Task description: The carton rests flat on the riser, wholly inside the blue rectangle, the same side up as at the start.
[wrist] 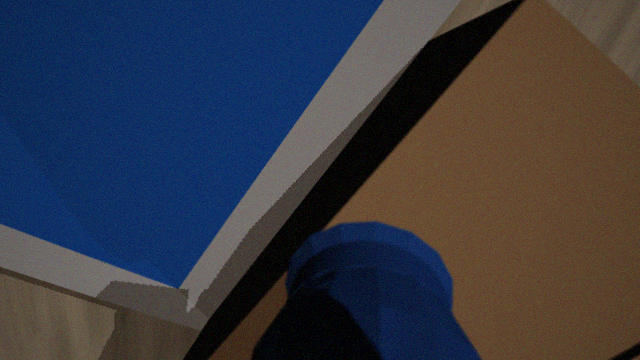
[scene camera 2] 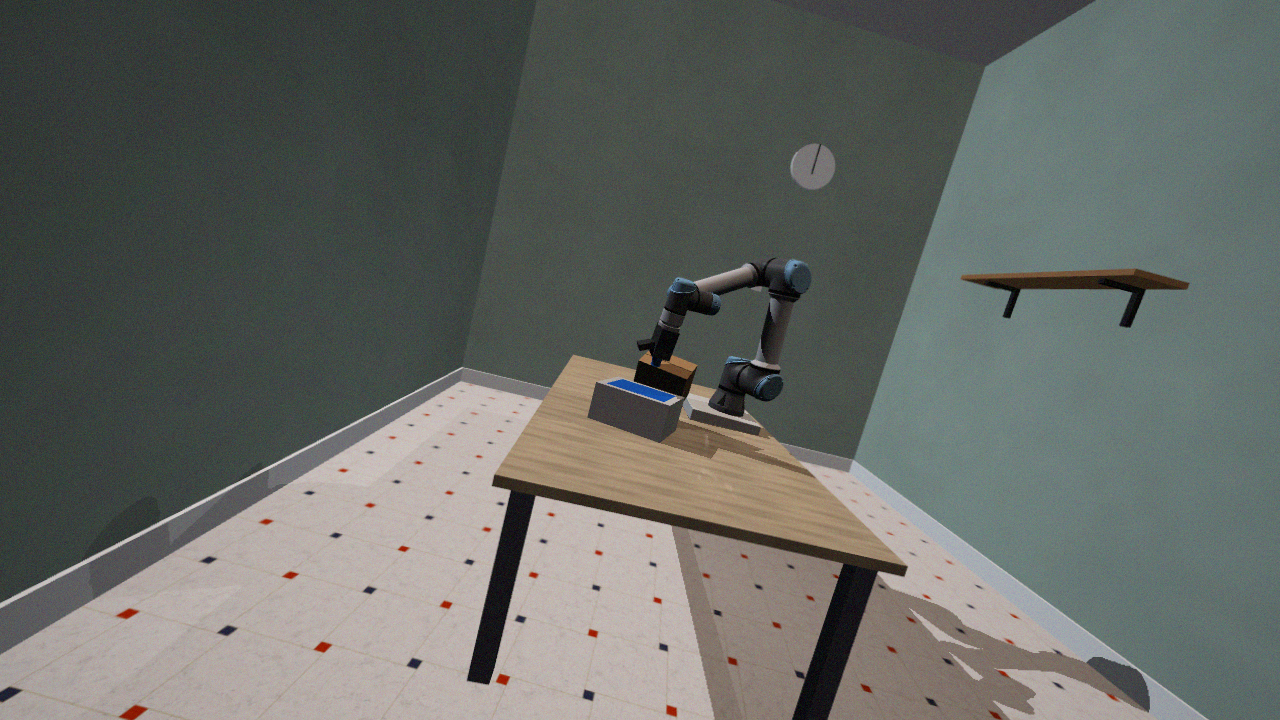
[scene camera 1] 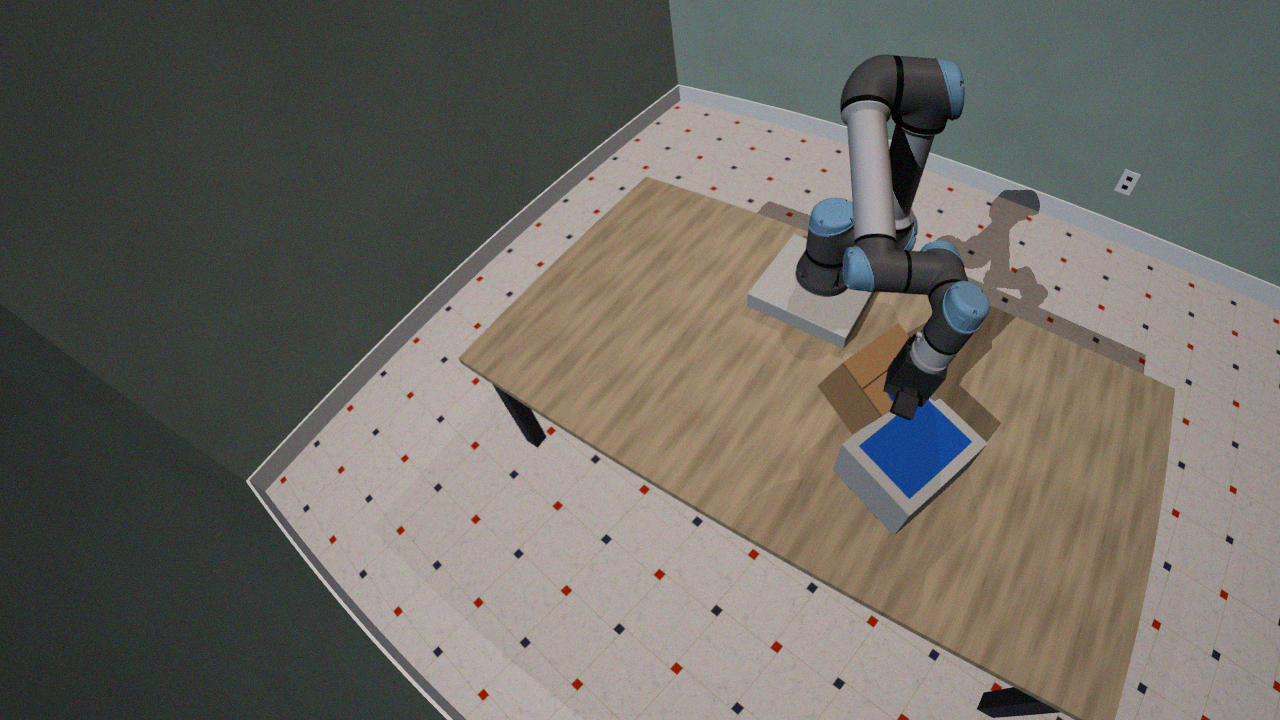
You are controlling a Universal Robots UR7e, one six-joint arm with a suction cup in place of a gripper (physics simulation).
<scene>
my suction cup: grips a brown carton (scene camera 1: pixel 854 389)
</scene>
